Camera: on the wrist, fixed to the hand. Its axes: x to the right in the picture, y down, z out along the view.
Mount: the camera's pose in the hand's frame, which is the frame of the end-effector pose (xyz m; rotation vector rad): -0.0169 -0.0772 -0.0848 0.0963 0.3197 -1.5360
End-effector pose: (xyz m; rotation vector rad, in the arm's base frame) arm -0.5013 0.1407 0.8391 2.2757 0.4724 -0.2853
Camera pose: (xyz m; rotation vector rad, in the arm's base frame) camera -0.5443 0.2477 0.8513 1.5589 2.3255 -0.6610
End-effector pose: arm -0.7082 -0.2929 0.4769 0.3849 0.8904 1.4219
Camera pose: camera -0.7152 -0.3441 0.3731 -0.4524 1.0935 -0.0014
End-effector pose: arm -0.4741 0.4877 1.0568 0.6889 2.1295 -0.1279
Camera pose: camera -0.5669 0.4433 1.1103 -1.0697 2.4782 -0.9673
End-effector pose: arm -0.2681 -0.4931 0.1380 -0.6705 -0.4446 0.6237
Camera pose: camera -0.2030 -0.5885 0.1284 -0.1775 -0.4891 -0.8992
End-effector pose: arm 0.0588 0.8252 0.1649 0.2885 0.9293 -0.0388
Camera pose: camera -0.0299 0.7717 0.1130 -0.4032 1.2775 -1.4814
